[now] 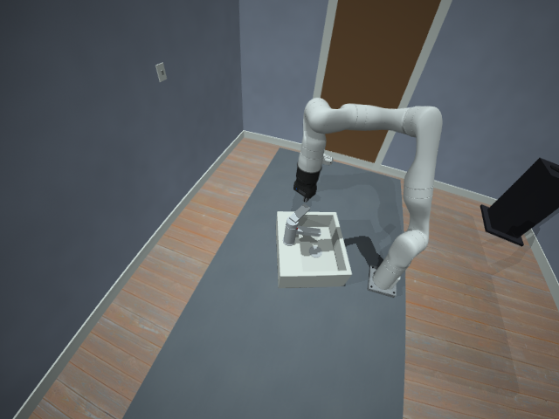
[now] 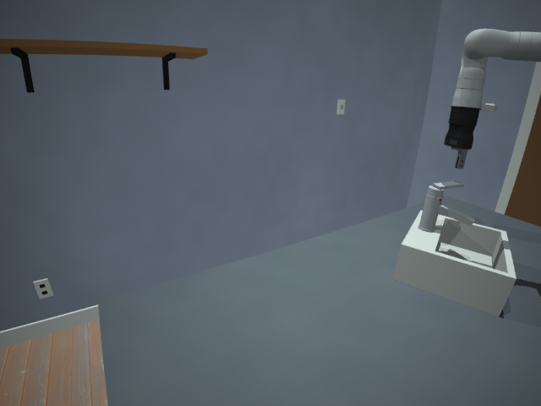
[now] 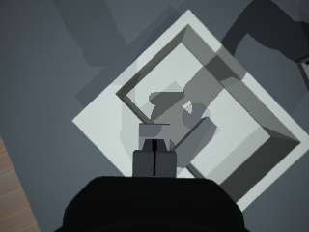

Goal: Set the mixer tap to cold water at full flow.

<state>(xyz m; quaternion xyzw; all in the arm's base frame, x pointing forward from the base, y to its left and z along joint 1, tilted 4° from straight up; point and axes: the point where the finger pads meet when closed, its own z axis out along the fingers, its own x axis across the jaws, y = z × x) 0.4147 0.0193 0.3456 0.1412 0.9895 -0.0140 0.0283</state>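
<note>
The flat lever is 1 cm ahead of my hand, 2 cm to the left of it and 7 cm below it. Also, from my hand: white basin (8 cm behind, 1 cm to the left, 31 cm below); grey mixer tap (1 cm ahead, 4 cm to the left, 12 cm below).
</note>
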